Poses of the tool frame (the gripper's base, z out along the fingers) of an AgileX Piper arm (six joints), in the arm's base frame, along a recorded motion.
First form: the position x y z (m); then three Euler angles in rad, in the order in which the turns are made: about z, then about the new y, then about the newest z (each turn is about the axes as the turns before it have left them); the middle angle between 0 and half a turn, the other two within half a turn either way.
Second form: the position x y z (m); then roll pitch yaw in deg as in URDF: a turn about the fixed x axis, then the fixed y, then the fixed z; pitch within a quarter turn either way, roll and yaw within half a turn. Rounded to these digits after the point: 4 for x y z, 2 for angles.
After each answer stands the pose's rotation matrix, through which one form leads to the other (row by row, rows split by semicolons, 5 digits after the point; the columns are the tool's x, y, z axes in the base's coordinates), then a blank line. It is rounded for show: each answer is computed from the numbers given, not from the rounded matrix.
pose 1, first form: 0.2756 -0.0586 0.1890 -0.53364 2.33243 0.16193
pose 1, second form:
0.2756 -0.0586 0.1890 170.40 45.58 136.11
-0.50437 0.59781 0.62309; 0.48525 0.79310 -0.36813; -0.71424 0.11668 -0.69010

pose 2, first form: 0.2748 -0.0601 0.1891 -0.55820 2.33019 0.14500
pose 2, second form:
0.2748 -0.0601 0.1891 171.35 45.86 136.04
-0.50132 0.60848 0.61517; 0.48339 0.78662 -0.38414; -0.71764 0.10479 -0.68848

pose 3, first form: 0.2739 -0.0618 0.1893 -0.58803 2.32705 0.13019
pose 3, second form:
0.2739 -0.0618 0.1893 172.16 46.16 135.51
-0.49410 0.62415 0.60523; 0.48545 0.77558 -0.40351; -0.72126 0.09443 -0.68620

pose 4, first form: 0.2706 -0.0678 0.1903 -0.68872 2.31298 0.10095
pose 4, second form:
0.2706 -0.0678 0.1903 173.73 47.16 132.02
-0.45513 0.68490 0.56900; 0.50519 0.72484 -0.46840; -0.73324 0.07427 -0.67590

